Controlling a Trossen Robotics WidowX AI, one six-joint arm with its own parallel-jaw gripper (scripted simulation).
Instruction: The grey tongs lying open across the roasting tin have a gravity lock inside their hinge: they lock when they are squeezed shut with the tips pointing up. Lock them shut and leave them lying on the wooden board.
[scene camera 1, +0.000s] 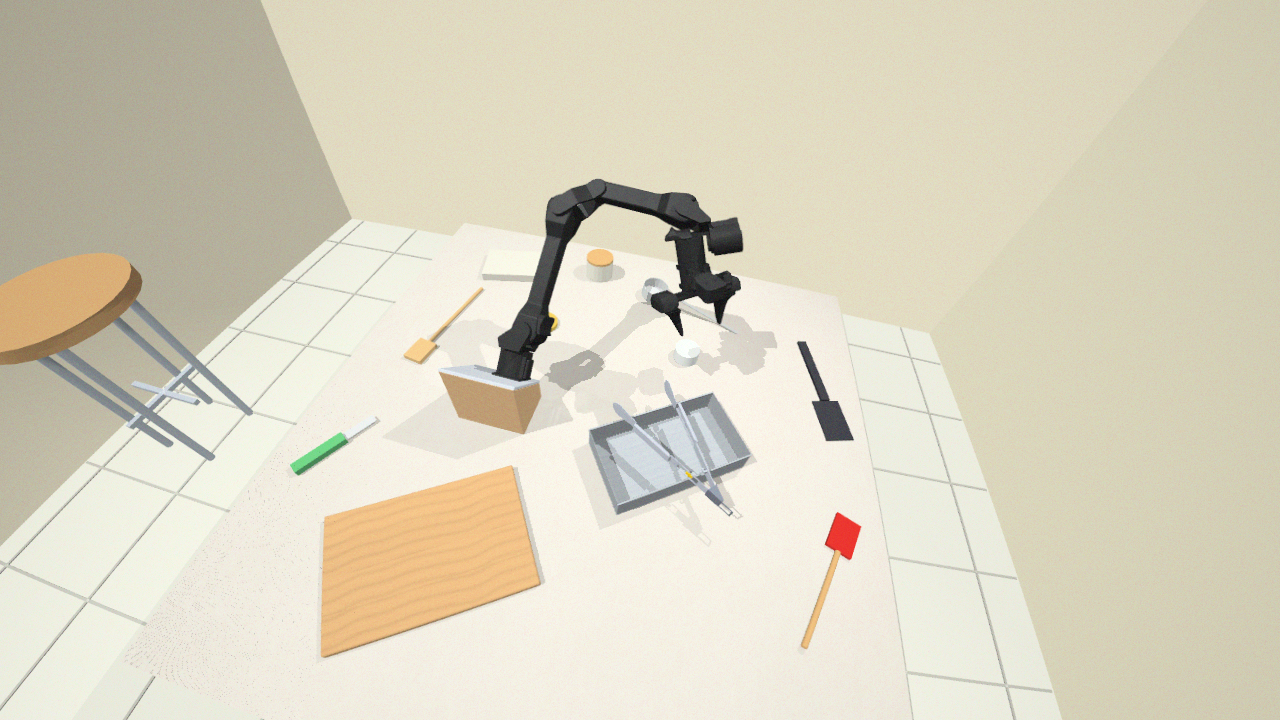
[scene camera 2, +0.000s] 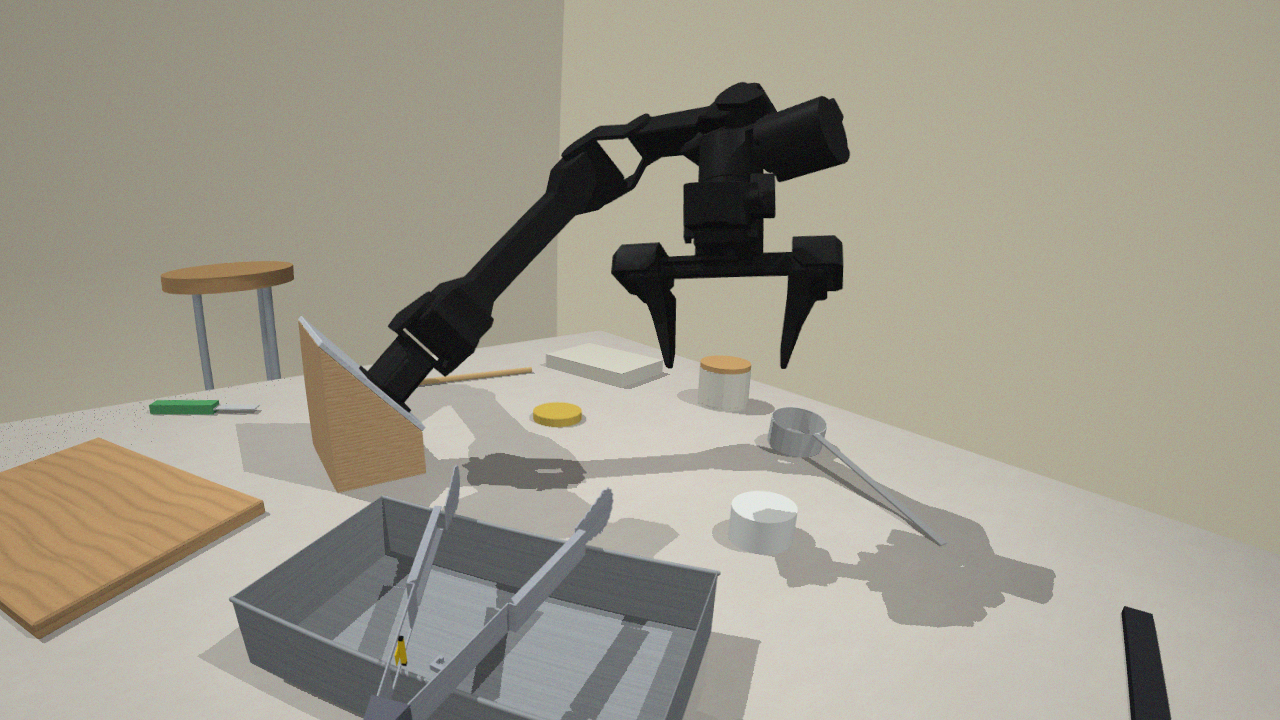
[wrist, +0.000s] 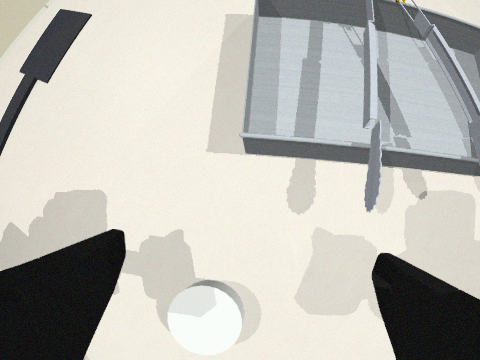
Labels:
my gripper: scene camera 1 700, 329; scene camera 2 725, 367; wrist 254, 258
lidded jar: scene camera 1; scene camera 2; not seen in the wrist view (out of frame)
green-handled knife: scene camera 1; scene camera 2; not seen in the wrist view (out of frame)
same spot on green-handled knife: (scene camera 1: 314, 456) = (scene camera 2: 176, 403)
same spot on lidded jar: (scene camera 2: 724, 381) = (scene camera 1: 606, 269)

